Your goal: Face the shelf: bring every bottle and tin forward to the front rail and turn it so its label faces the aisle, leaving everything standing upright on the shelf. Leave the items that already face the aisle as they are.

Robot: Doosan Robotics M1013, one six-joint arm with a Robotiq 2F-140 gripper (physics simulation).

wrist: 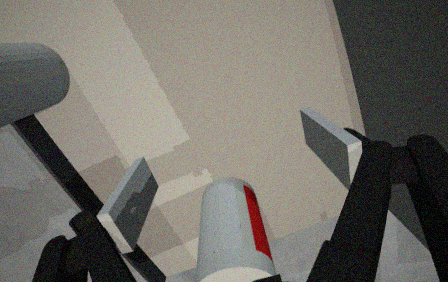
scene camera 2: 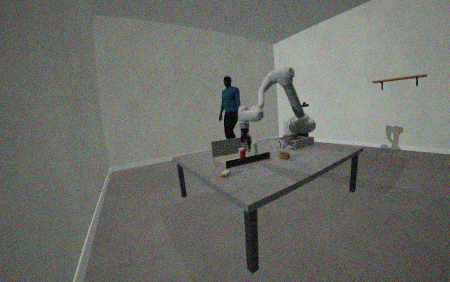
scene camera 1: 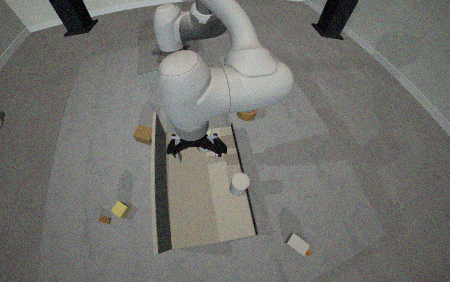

Scene:
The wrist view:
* my gripper
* beige shelf board
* shelf back wall
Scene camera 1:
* my gripper

